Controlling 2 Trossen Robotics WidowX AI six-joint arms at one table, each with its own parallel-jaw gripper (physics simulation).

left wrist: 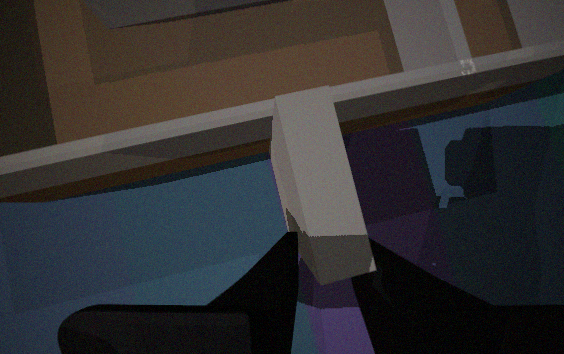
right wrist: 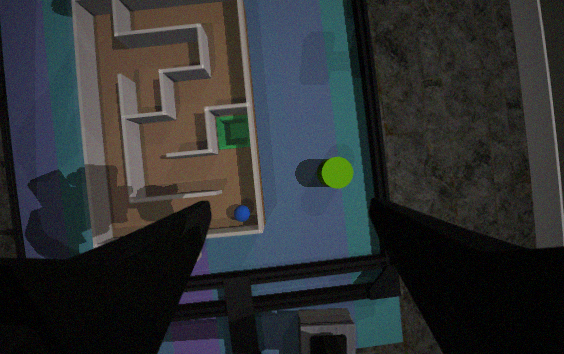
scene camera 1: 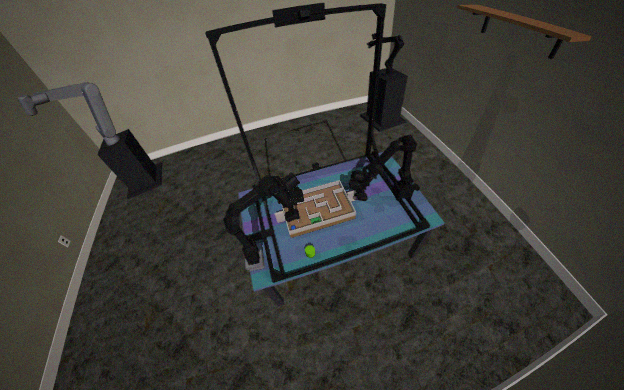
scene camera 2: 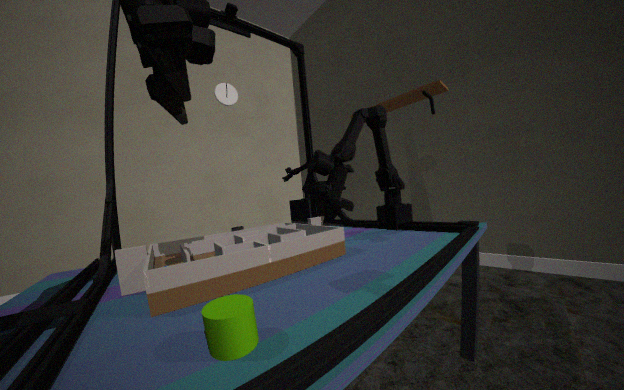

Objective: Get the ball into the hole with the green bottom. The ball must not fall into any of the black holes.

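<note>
The maze box (scene camera 1: 325, 226) (scene camera 2: 250, 286) (right wrist: 256, 175) has white walls and a tan floor; any slight tilt is hard to tell. The blue ball (scene camera 1: 293, 227) (right wrist: 242, 213) is inside, near the lower right corner in the right wrist view. The green-bottomed hole (scene camera 1: 315, 220) (right wrist: 235, 131) lies farther up along the same long wall, behind short partitions. Black holes cannot be made out clearly. My left gripper (scene camera 1: 360, 196) (left wrist: 321, 241) is shut on the box's white handle (scene camera 1: 351, 195) (left wrist: 315, 165). My right gripper (scene camera 1: 291, 216) (right wrist: 290, 207) is open and empty above the box's left end.
A second white handle (scene camera 1: 280, 216) (scene camera 2: 131, 272) sticks out of the box's left end. A lime-green cylinder (scene camera 1: 310, 251) (scene camera 2: 230, 327) (right wrist: 337, 172) stands on the table in front of the box. Black frame rails (scene camera 1: 350, 254) (scene camera 2: 380, 307) run along the table edge.
</note>
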